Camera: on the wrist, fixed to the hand. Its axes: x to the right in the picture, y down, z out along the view.
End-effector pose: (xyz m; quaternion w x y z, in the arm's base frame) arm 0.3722 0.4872 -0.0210 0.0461 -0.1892 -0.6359 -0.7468
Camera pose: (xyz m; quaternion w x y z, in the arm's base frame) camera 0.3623 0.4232 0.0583 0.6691 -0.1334 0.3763 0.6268
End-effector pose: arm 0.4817 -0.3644 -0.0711 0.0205 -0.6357 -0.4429 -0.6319
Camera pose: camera 0.4828 -0.4331 0.0047 0.6700 0.2576 0.5779 0.3882
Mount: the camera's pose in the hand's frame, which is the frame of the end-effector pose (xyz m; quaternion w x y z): 0.0252 0.0828 -0.0546 0.6513 -0.2380 -0.2246 -0.6846
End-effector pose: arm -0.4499 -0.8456 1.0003 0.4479 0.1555 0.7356 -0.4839
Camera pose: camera -0.4367 -0.7643 0.9396 0.1627 -0.6176 0.6001 -0.4816
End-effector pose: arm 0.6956 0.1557 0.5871 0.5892 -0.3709 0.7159 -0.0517
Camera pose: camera 0.6077 0.1805 0.5409 0.4209 -0.8836 0.0923 -0.1834
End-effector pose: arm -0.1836 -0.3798 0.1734 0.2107 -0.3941 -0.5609 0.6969
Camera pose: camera -0.1435 -0.3510 0.0837 0.3946 0.2337 -0.8483 0.2647
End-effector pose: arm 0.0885 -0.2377 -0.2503 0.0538 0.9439 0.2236 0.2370
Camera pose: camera 0.1154 -0.3007 -0.1743 0.4722 0.5021 0.7233 -0.0413
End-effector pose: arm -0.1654 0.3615 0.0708 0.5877 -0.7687 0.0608 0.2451
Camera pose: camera -0.1583 0.2905 -0.0025 0.3813 -0.6271 -0.6770 -0.0556
